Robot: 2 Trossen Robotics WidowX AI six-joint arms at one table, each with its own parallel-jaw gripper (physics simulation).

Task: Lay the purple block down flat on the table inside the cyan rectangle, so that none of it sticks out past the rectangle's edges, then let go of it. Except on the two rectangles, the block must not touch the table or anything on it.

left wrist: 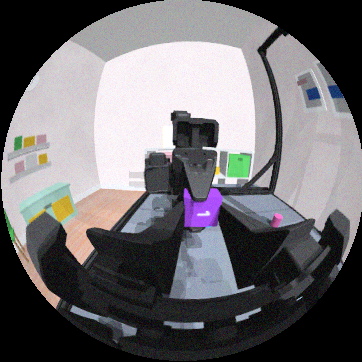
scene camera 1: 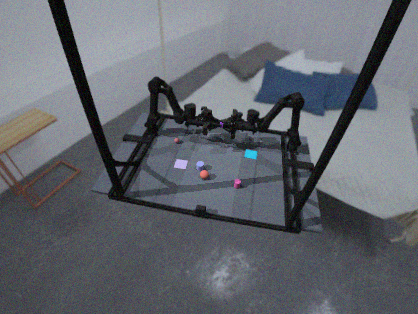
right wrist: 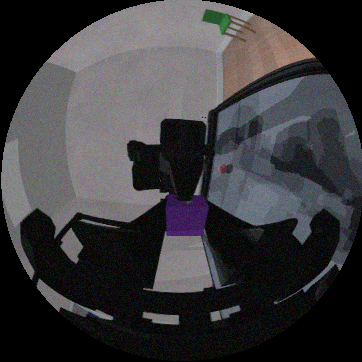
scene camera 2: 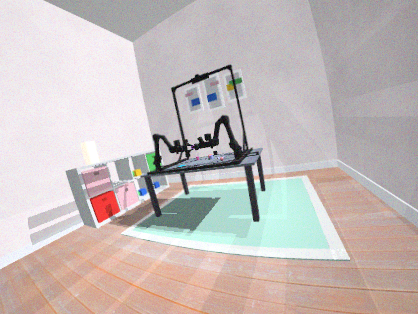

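Seen in the pictures: left gripper, fingertip midpoint: [left wrist: 200,204] [scene camera 1: 221,123] [right wrist: 182,216] [scene camera 2: 192,147]; right gripper, fingertip midpoint: [left wrist: 197,216] [scene camera 1: 219,123] [right wrist: 184,202] [scene camera 2: 193,147]; left arm's base, origin of the base link: [scene camera 1: 152,131] [right wrist: 208,149] [scene camera 2: 238,157]; right arm's base, origin of the base link: [scene camera 1: 291,148] [scene camera 2: 158,168].
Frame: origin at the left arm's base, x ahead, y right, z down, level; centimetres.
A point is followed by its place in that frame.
Observation:
The purple block [scene camera 1: 221,124] @(x 37.4, y 27.7, z -17.1 cm) [left wrist: 202,210] @(x 37.3, y 25.8, z -16.4 cm) [right wrist: 186,218] @(x 39.2, y 26.3, z -16.1 cm) is in the air over the back part of the table, between the two arms. My left gripper is shut on it from one side. My right gripper is shut on it from the other side, its fingers closed against the block in the right wrist view. A white mark shows on the block's face in the left wrist view. The cyan rectangle [scene camera 1: 251,154] @(x 54.7, y 39.3, z 1.8 cm) lies bare on the table, to the right of and nearer the camera than the block in scene camera 1.
A lilac rectangle [scene camera 1: 181,164] @(x 10.7, y 33.9, z 1.8 cm) lies left of a blue-violet cylinder [scene camera 1: 200,165] @(x 19.9, y 41.8, z -2.2 cm). An orange-red ball [scene camera 1: 204,174] @(x 19.7, y 49.0, z -2.4 cm) is just in front of that cylinder. A magenta cylinder [scene camera 1: 237,184] @(x 34.3, y 60.6, z -1.5 cm) [left wrist: 277,220] @(x 34.3, y 57.6, z -1.2 cm) stands farther right. A small red ball [scene camera 1: 176,140] @(x 12.9, y 15.0, z -0.8 cm) [right wrist: 223,169] @(x 14.8, y 14.7, z 0.0 cm) lies at the back left.

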